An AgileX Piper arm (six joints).
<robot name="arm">
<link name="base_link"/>
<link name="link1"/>
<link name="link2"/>
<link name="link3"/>
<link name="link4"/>
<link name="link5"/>
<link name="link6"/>
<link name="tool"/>
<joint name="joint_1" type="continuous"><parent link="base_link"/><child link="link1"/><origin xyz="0 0 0.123"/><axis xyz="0 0 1"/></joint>
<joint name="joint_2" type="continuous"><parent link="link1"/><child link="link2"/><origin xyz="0 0 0" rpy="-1.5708 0 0"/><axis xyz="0 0 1"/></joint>
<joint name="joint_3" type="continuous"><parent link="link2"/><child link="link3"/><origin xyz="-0.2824 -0.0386 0" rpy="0 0 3.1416"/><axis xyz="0 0 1"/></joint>
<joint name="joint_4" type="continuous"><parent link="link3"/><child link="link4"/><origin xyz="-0.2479 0.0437 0" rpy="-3.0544 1.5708 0"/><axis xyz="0 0 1"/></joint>
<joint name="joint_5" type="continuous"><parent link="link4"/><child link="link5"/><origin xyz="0 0 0" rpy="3.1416 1.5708 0"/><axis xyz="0 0 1"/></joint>
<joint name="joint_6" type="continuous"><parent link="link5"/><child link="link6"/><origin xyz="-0.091 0 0" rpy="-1.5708 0 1.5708"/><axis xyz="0 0 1"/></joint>
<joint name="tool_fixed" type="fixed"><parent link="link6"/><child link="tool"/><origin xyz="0 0 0" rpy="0 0 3.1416"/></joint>
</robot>
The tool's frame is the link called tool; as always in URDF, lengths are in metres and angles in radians. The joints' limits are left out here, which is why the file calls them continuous.
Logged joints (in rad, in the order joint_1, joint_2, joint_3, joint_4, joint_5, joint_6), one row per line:
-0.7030, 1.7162, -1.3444, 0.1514, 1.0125, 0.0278
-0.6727, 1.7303, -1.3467, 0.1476, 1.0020, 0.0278
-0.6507, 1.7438, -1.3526, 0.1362, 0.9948, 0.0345
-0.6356, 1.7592, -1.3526, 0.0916, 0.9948, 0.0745
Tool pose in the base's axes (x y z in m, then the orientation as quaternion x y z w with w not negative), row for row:
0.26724, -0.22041, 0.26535, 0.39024, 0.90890, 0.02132, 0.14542
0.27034, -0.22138, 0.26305, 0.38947, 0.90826, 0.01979, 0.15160
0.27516, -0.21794, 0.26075, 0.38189, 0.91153, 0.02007, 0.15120
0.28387, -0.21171, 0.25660, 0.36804, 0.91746, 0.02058, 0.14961
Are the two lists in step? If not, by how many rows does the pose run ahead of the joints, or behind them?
The pose runs 2 rows behind the joints: the pose in row i belongs to the joints in row i - 2.
